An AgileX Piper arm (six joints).
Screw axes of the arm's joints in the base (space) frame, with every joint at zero. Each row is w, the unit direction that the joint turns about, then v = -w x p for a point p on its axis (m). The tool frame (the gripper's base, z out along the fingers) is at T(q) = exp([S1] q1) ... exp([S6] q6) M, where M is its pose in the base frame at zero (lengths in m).
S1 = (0, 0, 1, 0, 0, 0)
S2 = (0, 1, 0, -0.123, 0, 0)
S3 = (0, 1, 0, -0.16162, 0, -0.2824)
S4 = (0.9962, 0, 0.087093, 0, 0.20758, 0)
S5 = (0, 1, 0, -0.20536, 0, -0.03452)
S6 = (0.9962, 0, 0.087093, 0, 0.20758, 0)
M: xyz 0.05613 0 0.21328 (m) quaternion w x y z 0.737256 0 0.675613 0
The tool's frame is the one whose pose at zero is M.
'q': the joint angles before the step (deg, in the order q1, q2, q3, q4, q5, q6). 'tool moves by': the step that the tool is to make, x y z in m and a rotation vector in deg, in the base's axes. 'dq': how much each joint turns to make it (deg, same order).
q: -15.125, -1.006, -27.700, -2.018, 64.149, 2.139
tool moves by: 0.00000, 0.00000, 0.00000, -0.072, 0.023, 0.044
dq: 0.000, 0.000, 0.000, 0.000, 0.001, -0.088
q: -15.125, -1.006, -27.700, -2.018, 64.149, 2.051
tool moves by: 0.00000, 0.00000, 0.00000, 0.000, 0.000, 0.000
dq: 0.000, 0.000, 0.000, 0.000, 0.000, 0.000
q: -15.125, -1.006, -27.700, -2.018, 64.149, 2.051
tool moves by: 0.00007, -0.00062, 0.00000, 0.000, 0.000, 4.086
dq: 4.088, 0.001, 0.000, -0.002, -0.001, 0.002
